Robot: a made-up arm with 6 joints. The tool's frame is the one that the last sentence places.
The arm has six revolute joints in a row. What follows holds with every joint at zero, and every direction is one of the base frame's.
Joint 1 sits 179.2 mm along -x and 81.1 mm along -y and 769.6 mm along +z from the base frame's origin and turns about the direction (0.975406, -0.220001, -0.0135), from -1.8 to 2.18 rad.
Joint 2 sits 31.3 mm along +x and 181.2 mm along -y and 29 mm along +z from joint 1 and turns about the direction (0.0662, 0.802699, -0.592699), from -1.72 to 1.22 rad.
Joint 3 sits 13.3 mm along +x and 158.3 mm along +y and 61.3 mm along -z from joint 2 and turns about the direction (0.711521, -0.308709, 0.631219), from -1.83 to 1.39 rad.
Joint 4 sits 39.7 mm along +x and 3.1 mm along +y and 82.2 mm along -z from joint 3 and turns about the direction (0.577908, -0.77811, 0.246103), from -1.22 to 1.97 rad.
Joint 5 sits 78.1 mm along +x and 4.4 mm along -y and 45 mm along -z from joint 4 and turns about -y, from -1.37 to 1.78 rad.
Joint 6 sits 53.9 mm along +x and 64.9 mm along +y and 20.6 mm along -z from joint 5 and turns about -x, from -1.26 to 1.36 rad.
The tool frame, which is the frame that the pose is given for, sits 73.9 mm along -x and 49.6 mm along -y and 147.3 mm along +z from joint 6; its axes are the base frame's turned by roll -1.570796, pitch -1.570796 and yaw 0 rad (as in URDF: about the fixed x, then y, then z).
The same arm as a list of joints. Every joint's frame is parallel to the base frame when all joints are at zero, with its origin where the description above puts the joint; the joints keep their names.
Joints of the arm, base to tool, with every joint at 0 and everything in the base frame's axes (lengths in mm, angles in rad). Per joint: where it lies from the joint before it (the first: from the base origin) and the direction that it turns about. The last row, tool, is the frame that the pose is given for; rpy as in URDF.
joint 1: xyz -179.2 -81.1 769.6 axis 0.975406 -0.220001 -0.0135
joint 2: xyz 31.3 -181.2 29 axis 0.0662 0.802699 -0.592699
joint 3: xyz 13.3 158.3 -61.3 axis 0.711521 -0.308709 0.631219
joint 4: xyz 39.7 3.1 -82.2 axis 0.577908 -0.77811 0.246103
joint 5: xyz 78.1 -4.4 -45 axis -y
joint 6: xyz 53.9 64.9 -20.6 axis -x
tool: xyz -73.9 -49.6 147.3 rpy -1.5708 -1.5708 0
Joint limits (rad, base to tool): -1.8..2.18 -1.72..1.22 -1.83..1.39 -1.22..1.97 -1.37..1.78 -1.26..1.36

